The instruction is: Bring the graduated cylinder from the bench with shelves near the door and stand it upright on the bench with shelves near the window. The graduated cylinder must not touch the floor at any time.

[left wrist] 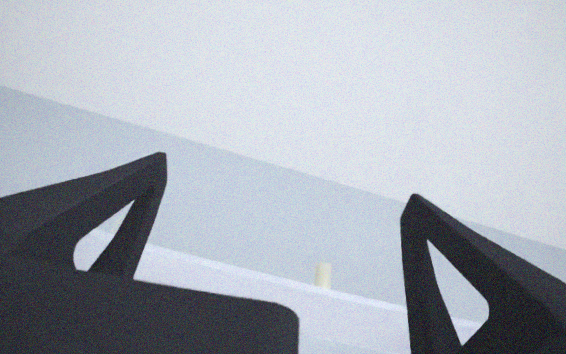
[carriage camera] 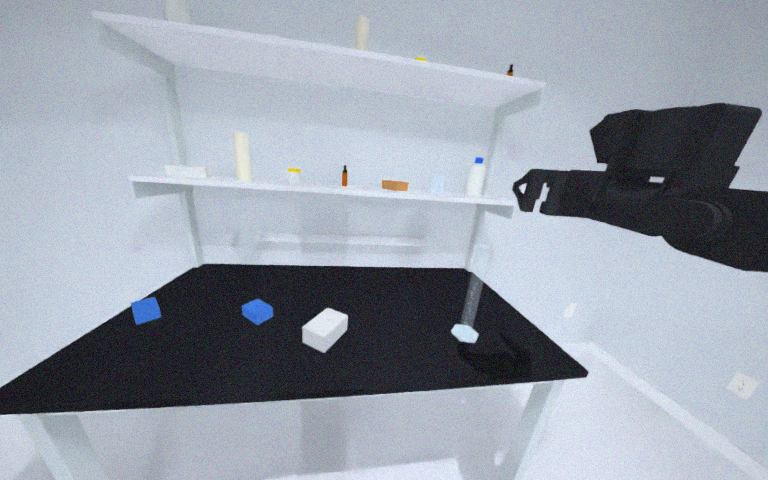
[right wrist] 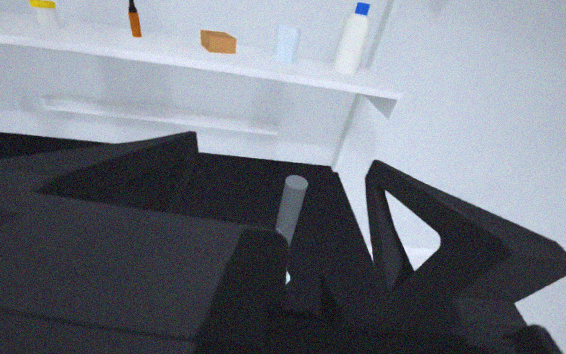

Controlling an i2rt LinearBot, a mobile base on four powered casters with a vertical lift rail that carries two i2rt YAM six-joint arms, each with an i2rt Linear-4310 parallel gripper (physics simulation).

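Places are measured from the left arm's base along level axes (x ahead, y left, z up), in centimetres.
Where they show: left gripper, fingertip midpoint: (left wrist: pixel 288 186); right gripper, fingertip midpoint: (carriage camera: pixel 537 188) (right wrist: pixel 284 155).
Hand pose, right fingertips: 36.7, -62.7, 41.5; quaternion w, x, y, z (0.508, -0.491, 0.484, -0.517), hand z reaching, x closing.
Things, the pixels of their top centre, and the offset from my right fingertips, as dx, dy, dz. "spot": a spot on its surface instead. Level surfaces: height alone.
- clear graduated cylinder, top centre: (right wrist: pixel 296 181) (carriage camera: pixel 484 246) +22.9, -4.4, -19.3
- bench, surface height: dz -52.8
- white box, top centre: (carriage camera: pixel 326 320) +18.9, +44.2, -47.0
- orange block, surface spot: (right wrist: pixel 218 42) (carriage camera: pixel 399 185) spot: +59.8, +20.5, -4.4
- white bottle, surface spot: (right wrist: pixel 351 44) (carriage camera: pixel 476 179) spot: +64.2, -16.2, +0.8
- upper shelf, surface height: dz +36.8
The clear graduated cylinder (carriage camera: pixel 471 300) (right wrist: pixel 291 207) stands upright on the black top of the bench (carriage camera: pixel 254 367), near its right side in the carriage view. Its pale hexagonal base (carriage camera: pixel 464 333) shows there. In the right wrist view its lower part is mostly hidden by the gripper body. My right gripper (carriage camera: pixel 523 190) (right wrist: pixel 284 155) is open and empty, in the air higher than the cylinder and to its right in the carriage view. My left gripper (left wrist: pixel 288 186) is open and empty; in its view it faces the wall and ceiling, with the upper shelf low in the view.
A white box (carriage camera: pixel 324 330) and two blue blocks (carriage camera: pixel 257 311) (carriage camera: pixel 146 310) lie on the bench. The lower shelf (carriage camera: pixel 317 190) (right wrist: pixel 200 62) holds bottles, an orange block (carriage camera: pixel 394 185) (right wrist: pixel 218 42) and a white bottle (carriage camera: pixel 475 178) (right wrist: pixel 351 44) with a blue cap. The upper shelf (carriage camera: pixel 317 56) (left wrist: pixel 225 280) overhangs.
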